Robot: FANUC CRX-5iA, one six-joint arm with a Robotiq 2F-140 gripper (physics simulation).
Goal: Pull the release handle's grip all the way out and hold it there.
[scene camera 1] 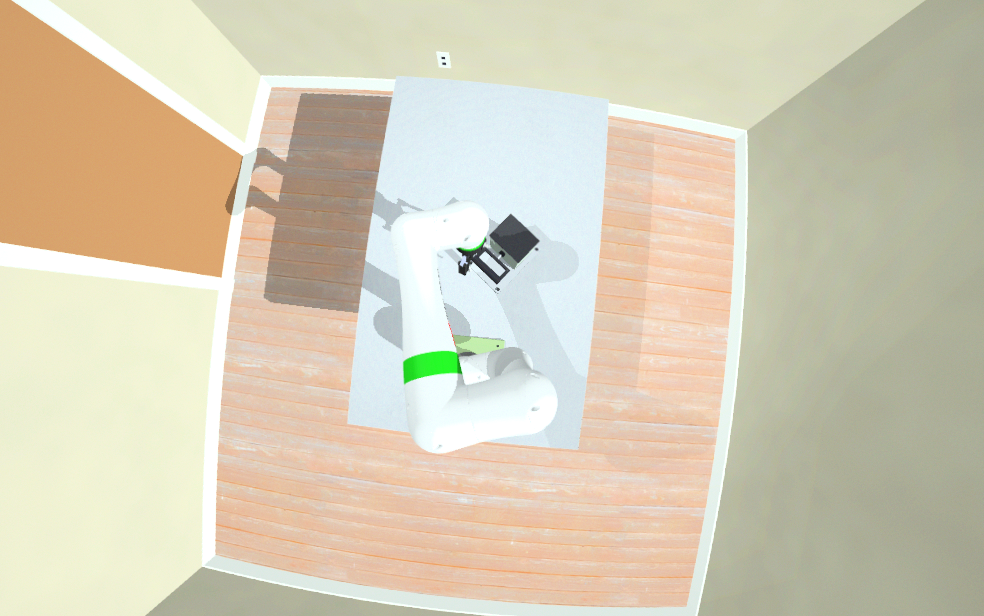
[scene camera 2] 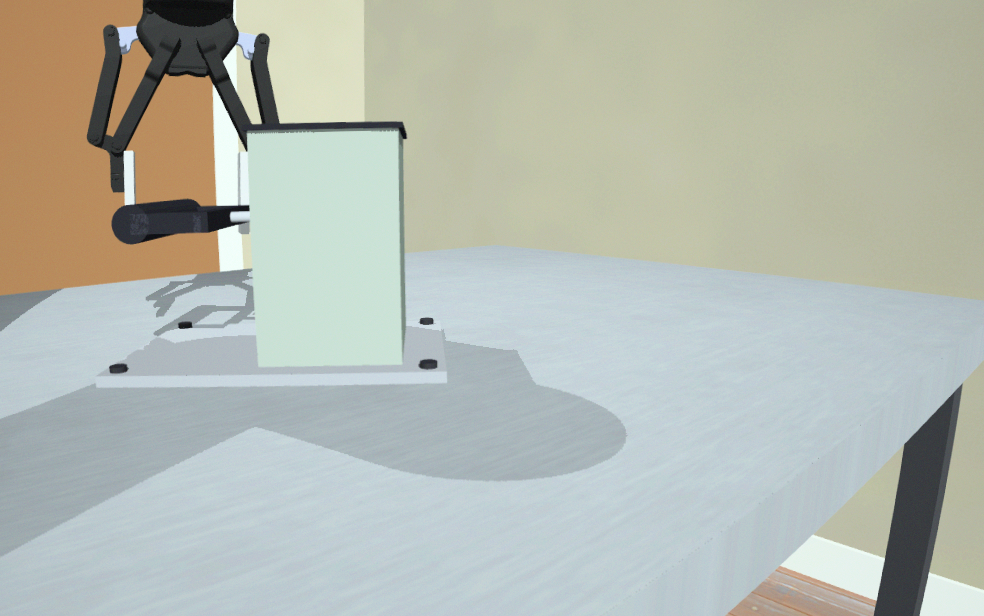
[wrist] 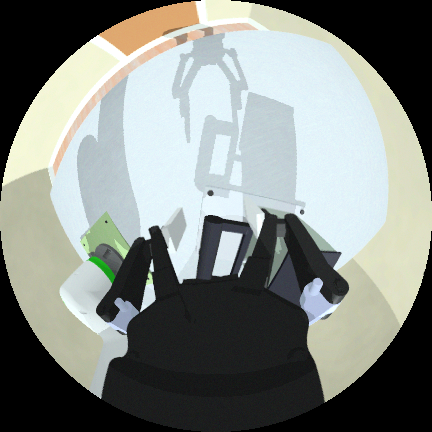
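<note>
The release handle's dark rectangular grip [scene camera 2: 156, 221] [wrist: 207, 247] sticks out sideways from a pale green housing [scene camera 2: 326, 246] with a dark top. A short light rod [scene camera 2: 239, 216] shows between grip and housing. My gripper [scene camera 1: 482, 261] [scene camera 2: 186, 186] [wrist: 213, 211] points down over the grip, open, its fingers standing apart with a pad towards each side of it. In the scene camera 2 view, the left pad's lower end is hidden behind the grip, and the right finger is partly hidden by the housing. Neither pad is seen pressing on the grip.
The housing stands on a bolted white base plate [scene camera 2: 290, 379] [wrist: 222, 201] on the pale table [scene camera 1: 501, 145] [scene camera 2: 653, 348]. A light green plate [scene camera 1: 479, 343] [wrist: 106, 232] lies near the arm's base. The white arm [scene camera 1: 428, 305] reaches across the table.
</note>
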